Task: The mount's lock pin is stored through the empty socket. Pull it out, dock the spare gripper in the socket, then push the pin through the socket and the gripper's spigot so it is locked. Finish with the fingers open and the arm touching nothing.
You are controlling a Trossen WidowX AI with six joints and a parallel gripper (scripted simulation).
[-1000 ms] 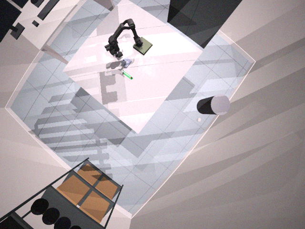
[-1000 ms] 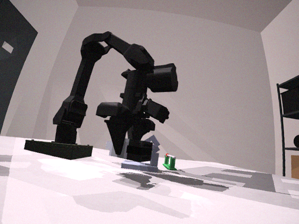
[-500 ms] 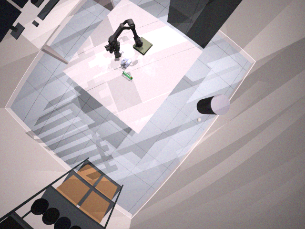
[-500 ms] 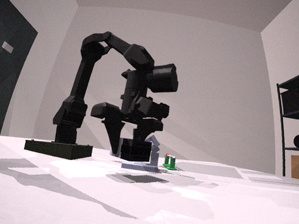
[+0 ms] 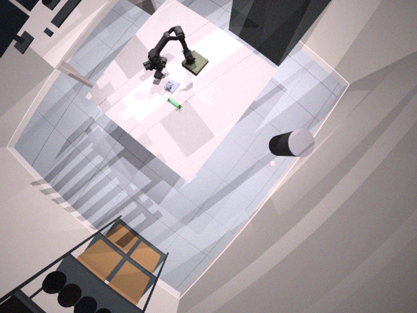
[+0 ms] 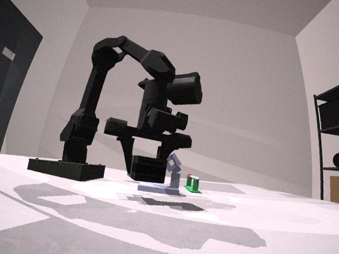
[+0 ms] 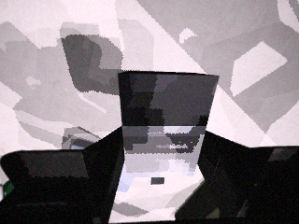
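Now: gripper tip 20 mm below the spare gripper. Round my gripper tip: mount socket (140 mm to the left, 30 mm ahead, 10 mm above); green stand (260 mm to the left, 100 mm ahead, 20 mm below).
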